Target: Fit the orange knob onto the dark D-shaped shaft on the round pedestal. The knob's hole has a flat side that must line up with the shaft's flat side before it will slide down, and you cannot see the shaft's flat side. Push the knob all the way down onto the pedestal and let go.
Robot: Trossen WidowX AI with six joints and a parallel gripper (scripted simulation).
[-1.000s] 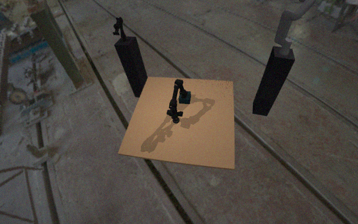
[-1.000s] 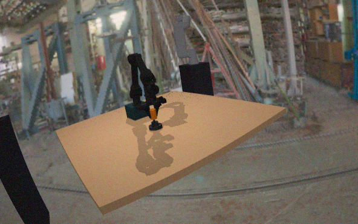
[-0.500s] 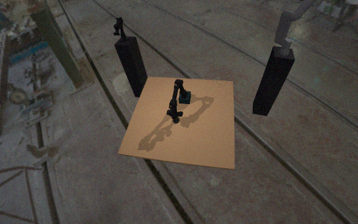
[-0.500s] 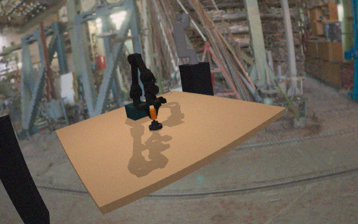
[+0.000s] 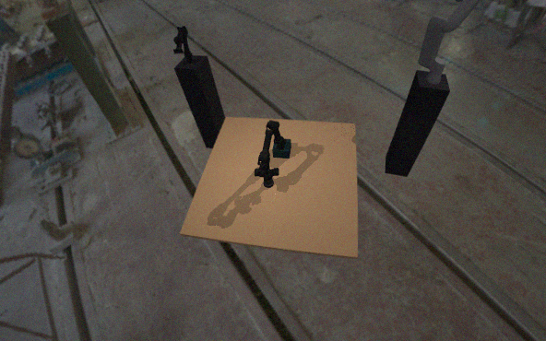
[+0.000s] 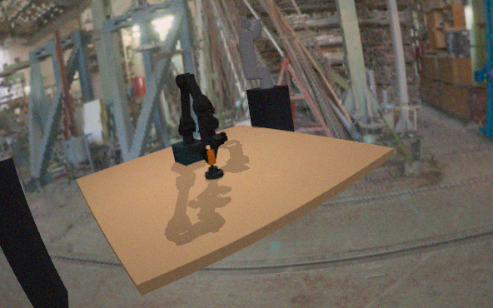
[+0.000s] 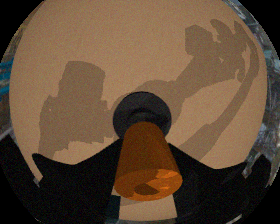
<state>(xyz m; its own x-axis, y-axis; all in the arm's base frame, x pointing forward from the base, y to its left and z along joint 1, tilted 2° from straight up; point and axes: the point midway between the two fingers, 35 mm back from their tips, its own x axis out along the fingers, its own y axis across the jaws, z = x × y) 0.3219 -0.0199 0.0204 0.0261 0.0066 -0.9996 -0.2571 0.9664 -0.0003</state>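
Right now my gripper tip is 20 mm below the orange knob. Also, from my gripper tip: pedestal 40 mm below.
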